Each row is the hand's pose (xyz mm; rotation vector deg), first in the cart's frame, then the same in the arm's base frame.
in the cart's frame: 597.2 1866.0 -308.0 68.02 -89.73 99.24
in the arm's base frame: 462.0 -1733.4 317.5 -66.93 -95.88 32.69
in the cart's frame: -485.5 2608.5 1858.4 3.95 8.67 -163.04
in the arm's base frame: 1173.9 -39.7 2061.5 -44.19 9.23 72.09
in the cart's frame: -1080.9 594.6 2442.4 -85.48 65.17 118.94
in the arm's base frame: -213.8 1494.8 1375.4 -17.19 73.36 2.82
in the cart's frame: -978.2 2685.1 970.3 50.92 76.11 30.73
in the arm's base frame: 1715.4 -178.1 1210.1 73.60 -31.84 -43.77
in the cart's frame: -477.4 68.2 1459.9 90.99 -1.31 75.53
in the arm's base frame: -750.7 715.2 532.4 14.42 -87.78 3.74
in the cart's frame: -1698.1 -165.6 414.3 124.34 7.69 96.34
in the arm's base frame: -5.6 1157.2 -841.5 27.43 -86.68 45.98
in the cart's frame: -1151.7 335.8 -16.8 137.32 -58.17 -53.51
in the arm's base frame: 178.4 322.6 -767.4 -29.30 145.62 5.75
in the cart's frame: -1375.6 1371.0 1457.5 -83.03 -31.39 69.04
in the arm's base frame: 790.9 887.1 845.5 -86.94 33.38 -53.99
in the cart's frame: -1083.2 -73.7 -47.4 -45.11 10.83 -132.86
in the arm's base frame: -177.6 412.1 -963.8 -24.22 -20.41 105.65
